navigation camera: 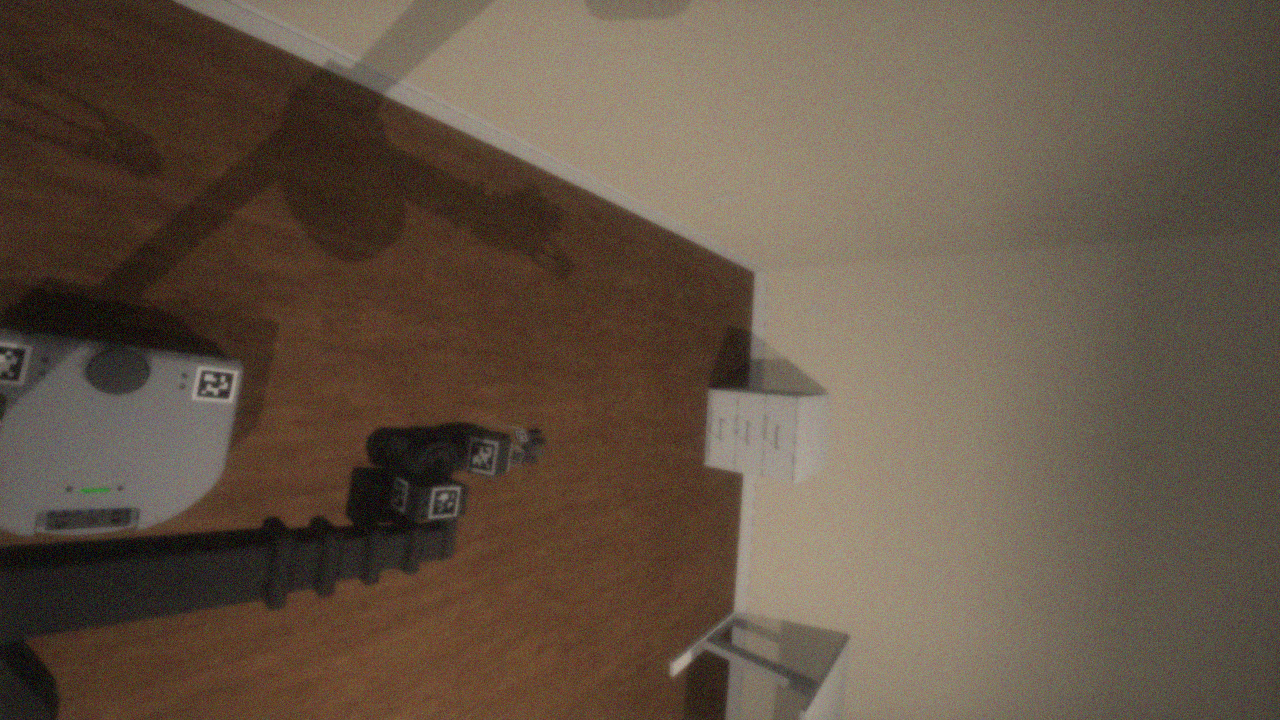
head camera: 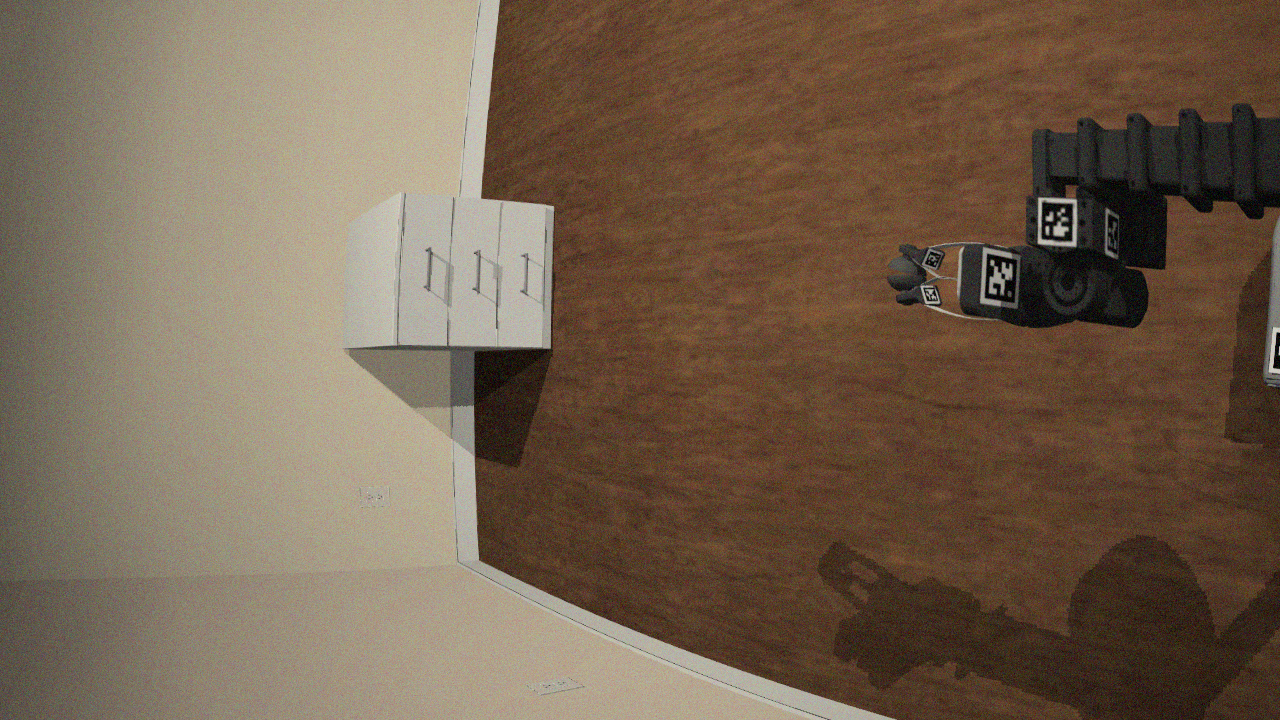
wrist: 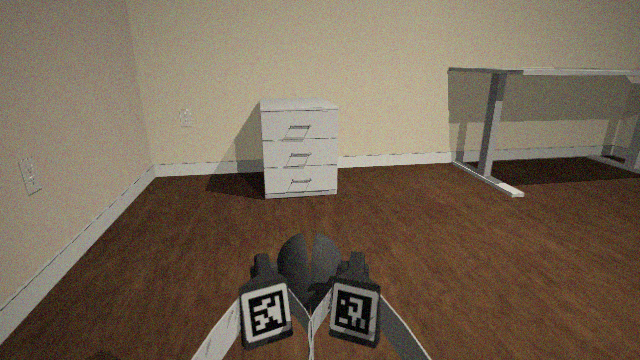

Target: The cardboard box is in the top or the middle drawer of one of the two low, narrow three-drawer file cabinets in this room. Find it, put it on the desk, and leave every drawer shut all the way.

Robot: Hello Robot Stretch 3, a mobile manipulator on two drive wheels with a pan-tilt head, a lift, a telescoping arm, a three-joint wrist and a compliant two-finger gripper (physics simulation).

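A white three-drawer file cabinet [head camera: 424, 317] [navigation camera: 780, 458] [wrist: 273, 125] stands against the wall, with its front and three bar handles facing me. Its drawers look shut. A desk [navigation camera: 760, 664] [wrist: 492, 120] with a thin top and grey metal legs stands along the same wall, to the right of the cabinet in the wrist view. My gripper [head camera: 904, 274] [navigation camera: 535, 445] [wrist: 309, 260] is shut with no object between its fingertips. It is held above the floor, well away from the cabinet, and points towards it. The cardboard box and a second cabinet do not show.
My extended arm [head camera: 1154, 161] [navigation camera: 179, 573] reaches over the wood floor [head camera: 716, 402] [navigation camera: 581, 358] [wrist: 400, 225]. My base [navigation camera: 116, 438] shows in the navigation camera view. Walls meet in a corner beside the cabinet, with white baseboards [head camera: 465, 519] [wrist: 200, 168]. Wall outlets [head camera: 374, 496] [wrist: 185, 117] are near it.
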